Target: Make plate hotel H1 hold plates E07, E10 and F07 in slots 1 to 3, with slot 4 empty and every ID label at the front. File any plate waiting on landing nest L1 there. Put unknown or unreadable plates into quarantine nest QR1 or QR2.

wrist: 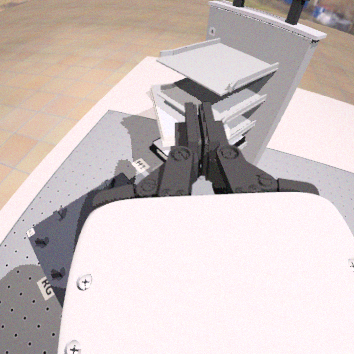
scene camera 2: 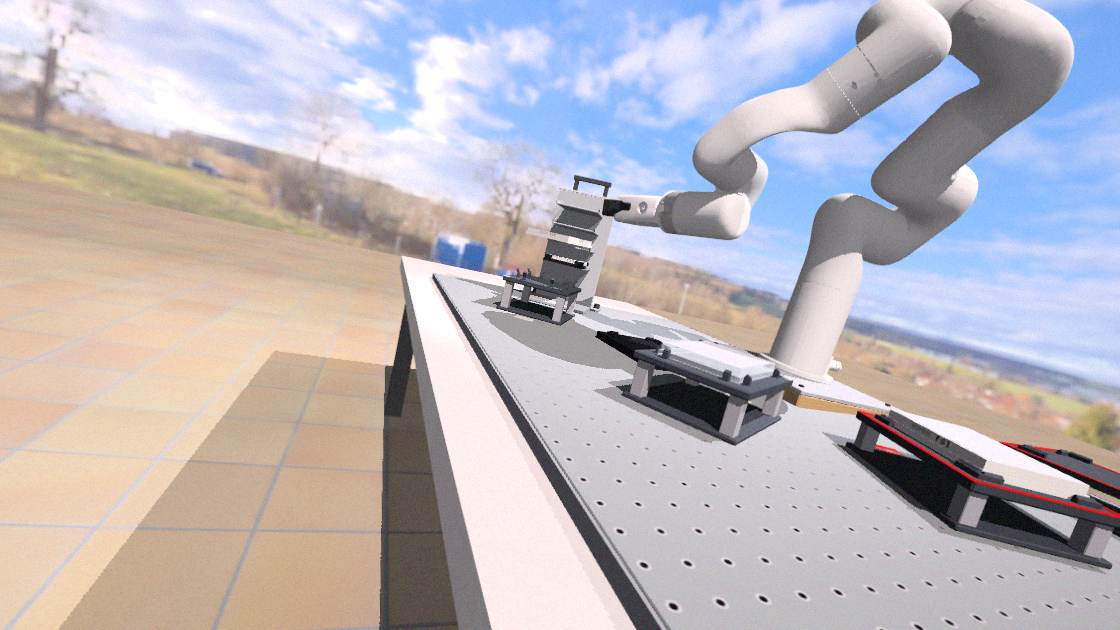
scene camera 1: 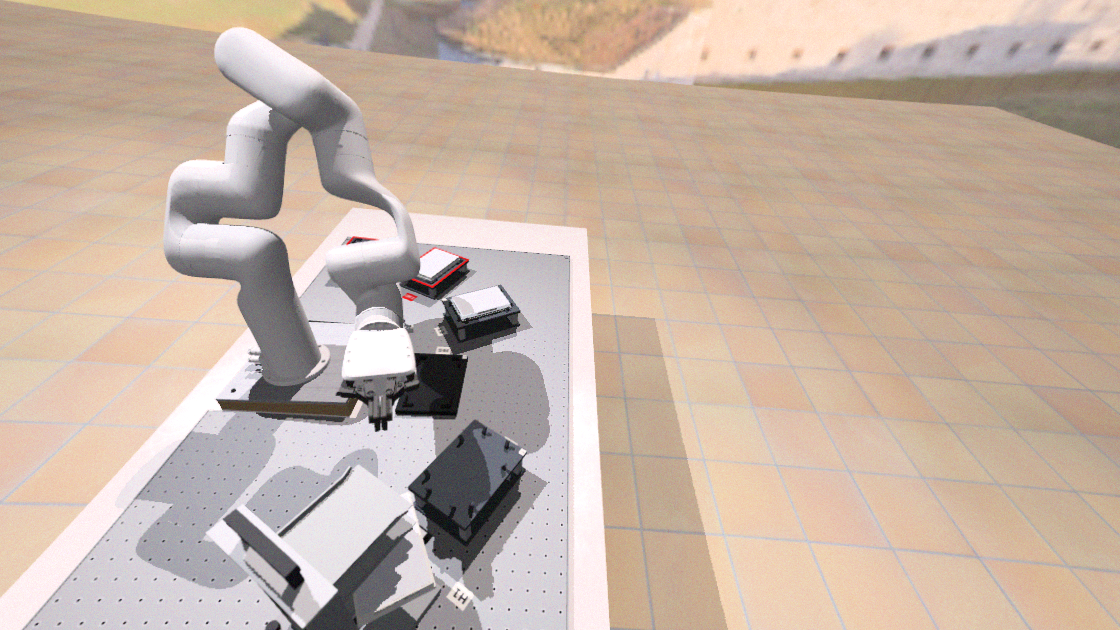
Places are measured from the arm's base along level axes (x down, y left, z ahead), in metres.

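Pixels of known places: gripper, fingertip midpoint: (wrist: 196, 120) (scene camera 2: 605, 207) (scene camera 1: 380, 425); arm's base, origin of the base link: (scene camera 2: 793, 370) (scene camera 1: 297, 364).
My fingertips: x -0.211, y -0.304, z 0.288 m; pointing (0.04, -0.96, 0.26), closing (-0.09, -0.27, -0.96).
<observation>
Ahead of a thing's pixels: the offset from my fingertips to its top centre. "spot": to the spot under its first point.
My gripper (scene camera 1: 380, 425) (scene camera 2: 610, 206) (wrist: 196, 120) is shut and empty; its fingers point at the upper part of hotel H1 (scene camera 2: 601, 250) (wrist: 285, 55) and overlap its lower shelves in the wrist view. The top shelf {dx +0.007, dy -0.125, dz -0.003 m} (scene camera 1: 348, 517) (wrist: 217, 65) is bare. A white plate {dx +0.071, dy -0.129, dz +0.031 m} (scene camera 1: 393, 575) (scene camera 2: 540, 231) (wrist: 166, 120) sticks out askew from a lower shelf; its slot number and ID are unclear. Lower slots are partly hidden. A white plate {dx +0.166, dy +0.499, dz +0.075 m} (scene camera 1: 481, 303) (scene camera 2: 716, 356) lies on a dark raised nest {dx +0.170, dy +0.499, dz +0.075 m} (scene camera 2: 732, 419). Another white plate {dx +0.176, dy +0.674, dz -0.074 m} (scene camera 1: 438, 264) (scene camera 2: 1010, 462) lies on a red-rimmed nest {dx +0.184, dy +0.674, dz -0.074 m} (scene camera 2: 971, 509).
The empty dark nest marked RG {dx +0.154, dy +0.041, dz +0.107 m} (scene camera 1: 469, 477) (scene camera 2: 540, 284) (wrist: 57, 235) stands beside the hotel. A flat black pad {spot: dx +0.219, dy +0.269, dz -0.002 m} (scene camera 1: 433, 383) lies near the arm's base. A second red-rimmed nest {dx +0.184, dy +0.719, dz -0.280 m} (scene camera 1: 360, 239) (scene camera 2: 1076, 463) is mostly hidden. A black handle {spot: dx -0.072, dy -0.178, dz -0.038 m} (scene camera 2: 592, 180) tops the hotel.
</observation>
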